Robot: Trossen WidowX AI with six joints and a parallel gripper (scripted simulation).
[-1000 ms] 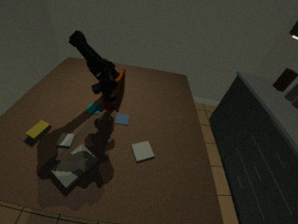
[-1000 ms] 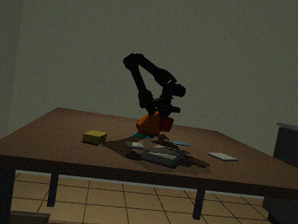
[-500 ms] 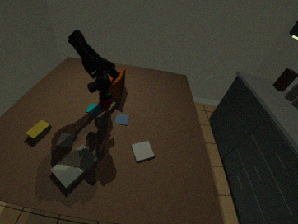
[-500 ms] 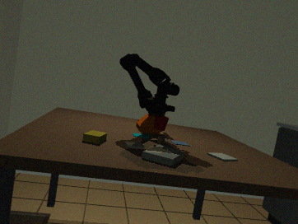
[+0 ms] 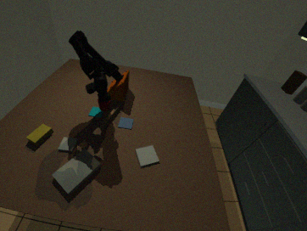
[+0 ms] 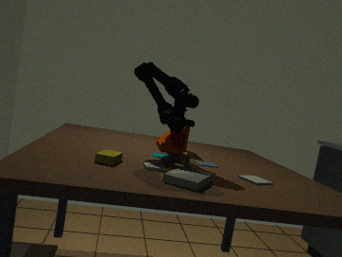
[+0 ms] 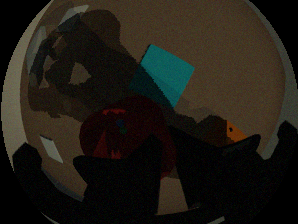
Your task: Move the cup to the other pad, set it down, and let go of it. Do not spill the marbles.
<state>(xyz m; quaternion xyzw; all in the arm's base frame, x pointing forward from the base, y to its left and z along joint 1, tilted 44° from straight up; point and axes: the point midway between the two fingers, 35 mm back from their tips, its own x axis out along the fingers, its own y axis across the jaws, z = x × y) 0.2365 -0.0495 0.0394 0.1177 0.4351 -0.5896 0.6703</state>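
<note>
Right now the cyan pad is 10 mm ahead of my gripper tip, 50 mm to the right of it and 100 mm below it. Also, from my gripper tip: dark red cup 30 mm ahead, 10 mm to the left; then grey box 410 mm ahead, 30 mm to the right, 80 mm below; then blue pad 80 mm ahead, 150 mm to the left, 100 mm below.
</note>
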